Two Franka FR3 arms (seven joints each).
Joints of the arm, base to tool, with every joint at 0 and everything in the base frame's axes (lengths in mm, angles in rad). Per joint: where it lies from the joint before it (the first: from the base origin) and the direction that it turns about. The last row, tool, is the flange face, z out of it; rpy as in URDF.
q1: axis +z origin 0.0 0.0 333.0
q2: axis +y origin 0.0 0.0 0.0
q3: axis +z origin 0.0 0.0 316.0
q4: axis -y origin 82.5 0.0 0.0
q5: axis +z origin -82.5 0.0 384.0
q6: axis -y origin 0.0 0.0 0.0
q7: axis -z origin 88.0 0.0 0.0
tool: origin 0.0 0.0 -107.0 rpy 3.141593 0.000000 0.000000
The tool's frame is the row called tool.
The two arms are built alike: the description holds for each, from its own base.
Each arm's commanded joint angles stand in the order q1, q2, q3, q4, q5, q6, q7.
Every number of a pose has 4 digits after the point.
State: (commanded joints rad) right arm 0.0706 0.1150 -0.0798 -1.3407 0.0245 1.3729 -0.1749; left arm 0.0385 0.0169 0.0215 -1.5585 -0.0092 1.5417 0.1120
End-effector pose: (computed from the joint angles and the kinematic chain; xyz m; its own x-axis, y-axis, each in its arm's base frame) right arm 0.5690 0.0010 0.6498 0.9824 0.1695 -0.0784 0.1677 -0.9854 -0.0293; left arm 0.5556 0.0323 0.6184 0.9981 -0.0523 -0.0325 -0.0519 -0.9986 0.0125
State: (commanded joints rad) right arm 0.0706 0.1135 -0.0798 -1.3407 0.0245 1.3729 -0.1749; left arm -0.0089 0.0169 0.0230 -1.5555 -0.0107 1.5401 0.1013
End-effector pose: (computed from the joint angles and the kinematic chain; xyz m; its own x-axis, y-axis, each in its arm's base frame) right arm 0.5685 0.0009 0.6506 0.9825 0.1695 -0.0769 0.1677 -0.9854 -0.0291; left arm 0.5564 0.0066 0.6197 0.9957 -0.0874 -0.0311 -0.0870 -0.9961 0.0135
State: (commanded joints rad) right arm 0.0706 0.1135 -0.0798 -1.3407 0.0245 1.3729 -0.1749; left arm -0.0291 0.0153 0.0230 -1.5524 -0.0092 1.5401 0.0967
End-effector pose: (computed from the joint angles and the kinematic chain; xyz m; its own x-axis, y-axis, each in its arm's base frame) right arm 0.5685 0.0009 0.6506 0.9825 0.1695 -0.0769 0.1677 -0.9854 -0.0291; left arm 0.5561 -0.0045 0.6220 0.9943 -0.1029 -0.0266 -0.1026 -0.9947 0.0115
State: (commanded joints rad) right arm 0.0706 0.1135 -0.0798 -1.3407 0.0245 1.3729 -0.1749; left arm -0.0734 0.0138 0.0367 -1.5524 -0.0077 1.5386 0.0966
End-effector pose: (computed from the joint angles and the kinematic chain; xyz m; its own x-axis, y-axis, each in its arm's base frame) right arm 0.5685 0.0009 0.6506 0.9825 0.1695 -0.0769 0.1677 -0.9854 -0.0291; left arm 0.5551 -0.0214 0.6227 0.9907 -0.1331 -0.0268 -0.1329 -0.9911 0.0098
